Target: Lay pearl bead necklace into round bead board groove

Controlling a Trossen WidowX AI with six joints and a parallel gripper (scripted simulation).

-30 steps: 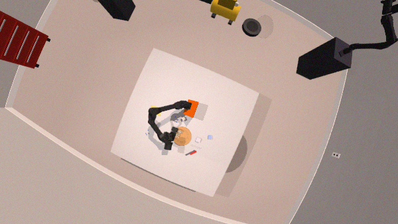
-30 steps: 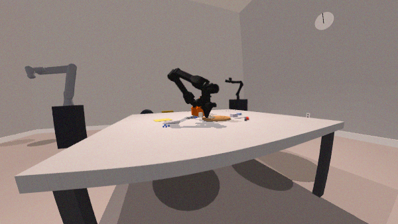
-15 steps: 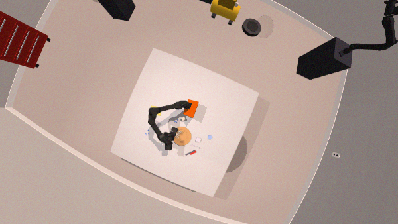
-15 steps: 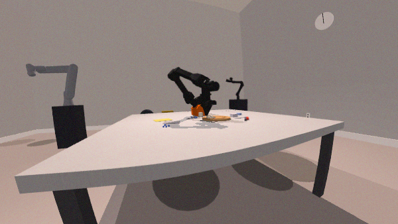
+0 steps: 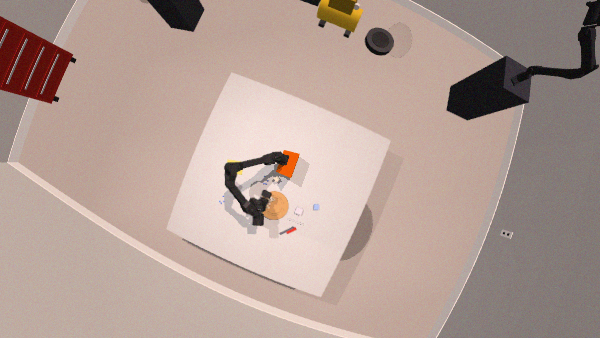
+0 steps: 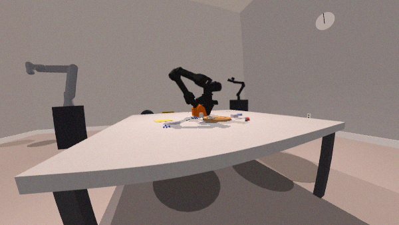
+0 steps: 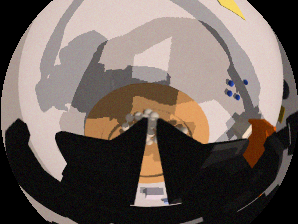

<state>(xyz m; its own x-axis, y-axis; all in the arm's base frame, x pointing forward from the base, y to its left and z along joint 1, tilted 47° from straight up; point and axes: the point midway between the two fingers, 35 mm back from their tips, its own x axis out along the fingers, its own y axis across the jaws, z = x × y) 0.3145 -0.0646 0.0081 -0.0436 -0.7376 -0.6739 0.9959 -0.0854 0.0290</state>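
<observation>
The round tan bead board is 7 cm to the left of my gripper tip and 2 cm below it. The rest, counted from my gripper tip: tool: 15 cm ahead, 22 cm to the left, 3 cm below; yellow pad: 16 cm behind, 28 cm to the right, 3 cm below; white square: 1 cm behind, 24 cm to the left, 2 cm below.
</observation>
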